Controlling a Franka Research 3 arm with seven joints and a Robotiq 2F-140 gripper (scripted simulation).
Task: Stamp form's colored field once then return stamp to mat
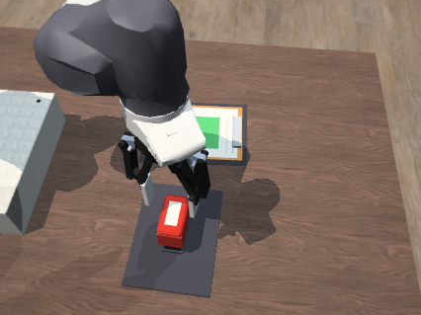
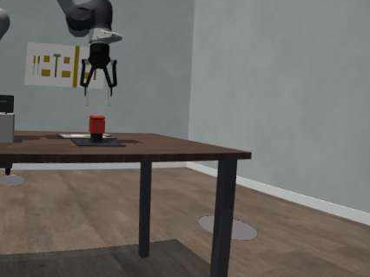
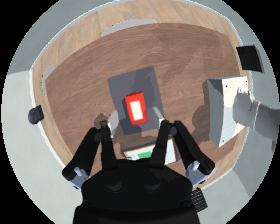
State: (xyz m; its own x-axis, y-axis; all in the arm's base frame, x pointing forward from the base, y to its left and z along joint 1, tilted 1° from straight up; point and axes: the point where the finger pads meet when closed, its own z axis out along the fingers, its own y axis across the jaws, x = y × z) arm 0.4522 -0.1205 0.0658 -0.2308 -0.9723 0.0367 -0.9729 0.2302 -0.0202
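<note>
Right now the red stamp is 12 cm below my hand. Also, from my hand: form (27 cm to the left, 16 cm below, 3 cm ahead); then dark grey mat (17 cm below).
</note>
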